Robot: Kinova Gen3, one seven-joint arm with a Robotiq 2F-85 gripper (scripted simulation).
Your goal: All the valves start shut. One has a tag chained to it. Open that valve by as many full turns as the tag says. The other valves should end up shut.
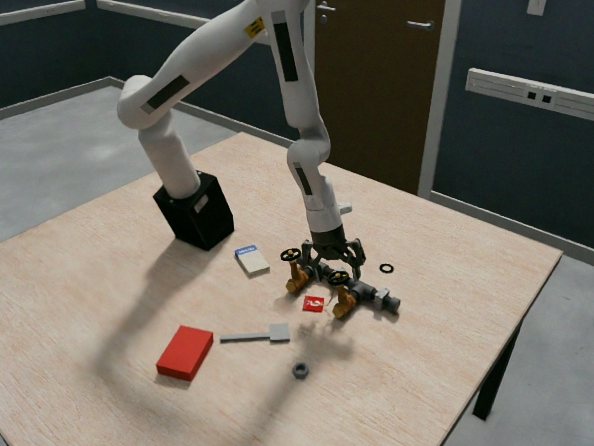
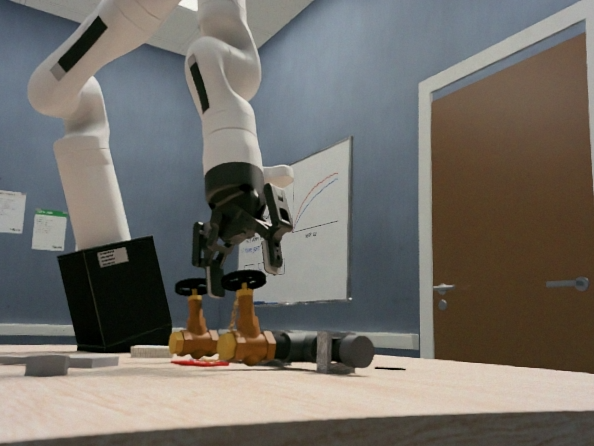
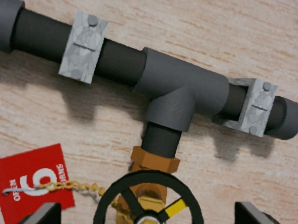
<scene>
red block: image 1 182, 358; not seen in image 2 (out of frame); not seen in image 3 (out of frame)
</scene>
